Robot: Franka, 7 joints.
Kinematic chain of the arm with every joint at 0, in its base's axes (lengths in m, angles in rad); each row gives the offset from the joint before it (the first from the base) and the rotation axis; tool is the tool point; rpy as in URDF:
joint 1: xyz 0 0 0.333 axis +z
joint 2: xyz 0 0 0 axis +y
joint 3: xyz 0 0 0.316 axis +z
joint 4: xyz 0.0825 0 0 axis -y
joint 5: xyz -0.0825 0 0.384 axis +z
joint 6: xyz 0 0 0 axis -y
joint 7: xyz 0.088 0 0 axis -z
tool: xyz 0 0 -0.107 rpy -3.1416 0 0
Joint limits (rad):
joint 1: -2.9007..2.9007
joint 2: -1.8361..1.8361
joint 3: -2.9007..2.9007
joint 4: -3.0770..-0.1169
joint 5: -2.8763..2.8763
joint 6: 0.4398..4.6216
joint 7: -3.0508..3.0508
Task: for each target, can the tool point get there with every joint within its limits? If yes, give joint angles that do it. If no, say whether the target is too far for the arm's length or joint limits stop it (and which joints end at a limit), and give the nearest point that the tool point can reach.
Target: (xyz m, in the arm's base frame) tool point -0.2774 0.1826 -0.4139
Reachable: no: joint limits stop it (at a limit: joint 2) | nearest point -0.2736 0.1801 -0.3589 | short by 0.055 m
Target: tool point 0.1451 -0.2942 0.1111
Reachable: yes | joints -1.7334 0.9100 0.7731 -2.2250 -0.8081 0.8525 1.0350
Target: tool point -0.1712 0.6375 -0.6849
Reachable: no: too far | nearest point -0.1290 0.4804 -0.3157 | short by 0.403 m
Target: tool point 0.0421 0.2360 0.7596
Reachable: yes | joints 1.9625 -1.1819 -0.2491 -2.5099 0.1990 2.7811 1.9663
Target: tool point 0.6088 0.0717 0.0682
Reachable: yes | joints 2.2990 -1.5352 -2.2322 -1.8481 -0.8747 3.4574 1.1434
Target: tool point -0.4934 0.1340 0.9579
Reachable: yes | joints -0.5821 -0.2548 -2.3794 -0.6957 -1.4357 1.6305 -0.7521
